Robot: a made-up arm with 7 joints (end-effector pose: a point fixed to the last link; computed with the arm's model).
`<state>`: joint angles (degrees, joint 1 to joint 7).
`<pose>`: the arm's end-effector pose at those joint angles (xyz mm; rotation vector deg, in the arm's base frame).
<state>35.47 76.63 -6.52 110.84 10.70 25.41 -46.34</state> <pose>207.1 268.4 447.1 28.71 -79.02 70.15</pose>
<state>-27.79 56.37 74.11 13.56 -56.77 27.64 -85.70</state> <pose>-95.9 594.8 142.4 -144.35 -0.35 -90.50</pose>
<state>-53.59 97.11 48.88 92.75 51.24 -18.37 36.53</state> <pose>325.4 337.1 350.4 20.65 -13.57 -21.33</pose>
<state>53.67 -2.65 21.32 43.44 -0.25 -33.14 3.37</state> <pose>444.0 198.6 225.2 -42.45 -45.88 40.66</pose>
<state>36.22 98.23 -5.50 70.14 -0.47 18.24 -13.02</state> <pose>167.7 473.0 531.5 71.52 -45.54 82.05</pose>
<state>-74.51 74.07 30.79 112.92 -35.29 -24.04 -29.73</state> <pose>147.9 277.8 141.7 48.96 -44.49 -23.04</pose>
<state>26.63 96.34 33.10 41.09 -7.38 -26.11 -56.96</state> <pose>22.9 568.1 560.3 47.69 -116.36 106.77</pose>
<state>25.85 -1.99 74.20 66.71 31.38 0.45 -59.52</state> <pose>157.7 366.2 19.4 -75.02 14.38 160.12</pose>
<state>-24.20 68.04 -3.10 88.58 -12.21 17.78 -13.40</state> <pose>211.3 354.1 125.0 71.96 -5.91 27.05</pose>
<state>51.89 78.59 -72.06 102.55 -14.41 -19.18 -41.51</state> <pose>264.0 242.1 210.8 36.93 -69.53 -1.56</pose>
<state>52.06 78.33 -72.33 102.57 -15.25 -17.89 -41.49</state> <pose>264.0 240.2 209.8 38.22 -69.78 -1.39</pose>
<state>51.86 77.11 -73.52 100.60 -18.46 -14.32 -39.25</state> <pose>267.1 239.9 198.7 44.60 -67.86 -2.44</pose>
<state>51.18 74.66 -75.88 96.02 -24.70 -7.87 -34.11</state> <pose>273.0 241.8 173.7 57.27 -62.71 -5.10</pose>
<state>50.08 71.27 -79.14 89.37 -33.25 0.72 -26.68</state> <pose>278.5 246.0 136.8 74.28 -54.47 -8.94</pose>
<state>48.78 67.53 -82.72 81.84 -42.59 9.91 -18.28</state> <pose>280.3 252.2 95.4 92.17 -44.74 -12.91</pose>
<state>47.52 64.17 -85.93 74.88 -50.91 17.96 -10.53</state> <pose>277.8 259.8 58.8 107.53 -35.88 -15.87</pose>
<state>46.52 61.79 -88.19 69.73 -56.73 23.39 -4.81</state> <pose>273.7 267.0 33.7 118.01 -29.53 -17.63</pose>
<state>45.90 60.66 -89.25 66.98 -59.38 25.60 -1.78</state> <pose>270.9 272.1 21.3 122.88 -25.90 -18.68</pose>
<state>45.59 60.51 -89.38 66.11 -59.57 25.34 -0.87</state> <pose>269.9 275.4 18.0 123.57 -24.14 -19.53</pose>
